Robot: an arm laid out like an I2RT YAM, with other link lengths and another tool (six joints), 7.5 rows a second.
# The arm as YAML. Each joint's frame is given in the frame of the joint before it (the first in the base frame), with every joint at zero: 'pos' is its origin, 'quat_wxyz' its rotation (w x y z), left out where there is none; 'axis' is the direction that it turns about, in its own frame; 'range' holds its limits. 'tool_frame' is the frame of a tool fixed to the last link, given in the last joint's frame.
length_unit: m
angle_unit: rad
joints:
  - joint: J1
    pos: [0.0, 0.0, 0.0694]
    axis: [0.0, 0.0, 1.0]
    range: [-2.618, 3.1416]
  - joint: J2
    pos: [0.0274, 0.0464, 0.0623]
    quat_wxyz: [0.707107, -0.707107, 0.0, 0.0]
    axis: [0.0, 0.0, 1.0]
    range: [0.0, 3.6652]
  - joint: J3
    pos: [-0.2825, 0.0, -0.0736]
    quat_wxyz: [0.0, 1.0, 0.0, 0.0]
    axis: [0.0, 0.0, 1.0]
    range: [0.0, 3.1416]
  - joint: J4
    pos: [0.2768, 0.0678, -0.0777]
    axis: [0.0, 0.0, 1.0]
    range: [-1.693, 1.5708]
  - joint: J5
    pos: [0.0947, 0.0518, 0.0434]
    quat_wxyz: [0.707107, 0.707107, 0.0, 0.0]
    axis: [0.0, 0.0, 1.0]
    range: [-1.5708, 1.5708]
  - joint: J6
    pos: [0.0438, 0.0, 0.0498]
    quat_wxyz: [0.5, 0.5, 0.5, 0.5]
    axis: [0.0, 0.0, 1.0]
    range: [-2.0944, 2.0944]
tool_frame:
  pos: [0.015, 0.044, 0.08]
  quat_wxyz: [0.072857, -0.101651, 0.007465, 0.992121]
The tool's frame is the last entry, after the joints.
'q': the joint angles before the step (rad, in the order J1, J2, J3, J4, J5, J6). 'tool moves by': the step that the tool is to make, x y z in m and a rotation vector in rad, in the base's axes. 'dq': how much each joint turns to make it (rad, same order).
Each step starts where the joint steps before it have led.
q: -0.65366 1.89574 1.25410 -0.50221 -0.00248 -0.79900
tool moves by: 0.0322 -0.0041 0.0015 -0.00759 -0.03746 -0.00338
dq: 0.03239 0.07137 0.09644 0.00964 0.00075 0.03925
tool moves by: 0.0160 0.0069 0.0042 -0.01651 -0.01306 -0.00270
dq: 0.03475 0.01535 0.03049 0.00469 0.02251 0.03056
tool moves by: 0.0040 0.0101 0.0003 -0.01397 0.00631 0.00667
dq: 0.02707 -0.00808 -0.01352 0.00735 0.02289 0.01104
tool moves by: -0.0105 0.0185 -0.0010 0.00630 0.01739 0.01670
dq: 0.02305 -0.05148 -0.07064 0.00085 0.00617 0.00397
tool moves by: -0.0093 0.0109 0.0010 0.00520 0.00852 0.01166
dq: 0.01003 -0.04170 -0.04951 -0.00210 -0.00087 -0.00139
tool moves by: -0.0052 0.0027 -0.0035 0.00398 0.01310 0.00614
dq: -0.00023 -0.00760 -0.02022 -0.00036 0.00007 -0.00712
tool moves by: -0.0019 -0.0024 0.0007 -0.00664 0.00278 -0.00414
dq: -0.00493 -0.00198 -0.00151 0.00068 0.00611 -0.00377
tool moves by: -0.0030 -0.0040 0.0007 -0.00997 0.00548 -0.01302
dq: -0.00772 -0.00033 0.00005 0.00000 0.01254 -0.00010
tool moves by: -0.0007 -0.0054 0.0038 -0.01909 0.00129 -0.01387
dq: -0.00609 0.00027 0.00913 -0.00008 0.01871 -0.00036
